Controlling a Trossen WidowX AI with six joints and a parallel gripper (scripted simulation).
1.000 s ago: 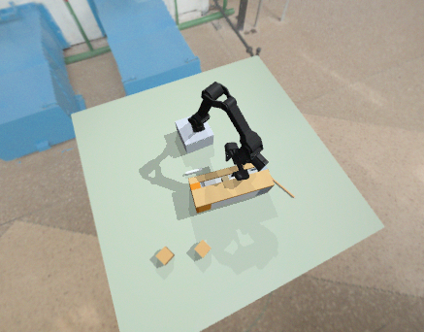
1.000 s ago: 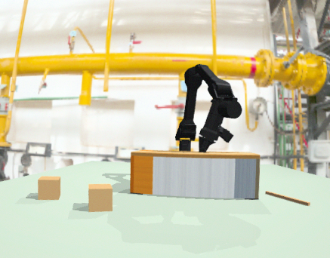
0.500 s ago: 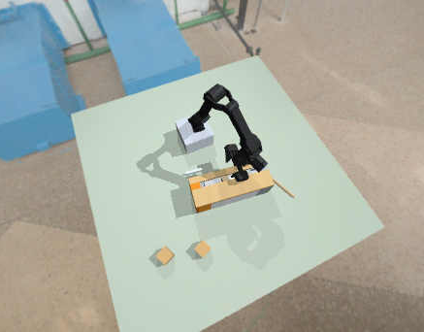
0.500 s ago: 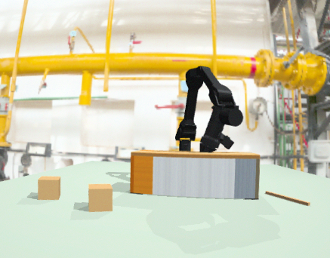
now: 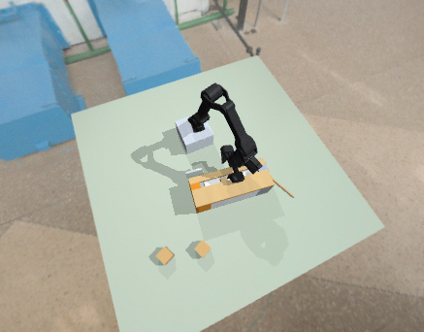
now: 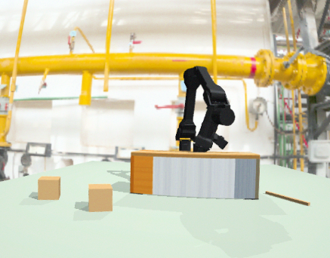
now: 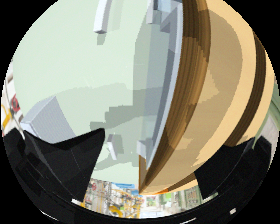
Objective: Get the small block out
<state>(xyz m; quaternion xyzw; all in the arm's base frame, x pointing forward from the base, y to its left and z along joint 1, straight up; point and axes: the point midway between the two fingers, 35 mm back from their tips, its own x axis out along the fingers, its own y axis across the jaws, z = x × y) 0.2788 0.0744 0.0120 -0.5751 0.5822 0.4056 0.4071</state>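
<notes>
My gripper tip is now 50 mm short of the tan block and 20 mm to the left of it. Also, from my gripper tip: thin wooden stick: 270 mm to the left, 140 mm ahead, 80 mm below; then box: 40 mm ahead, 20 mm below.
</notes>
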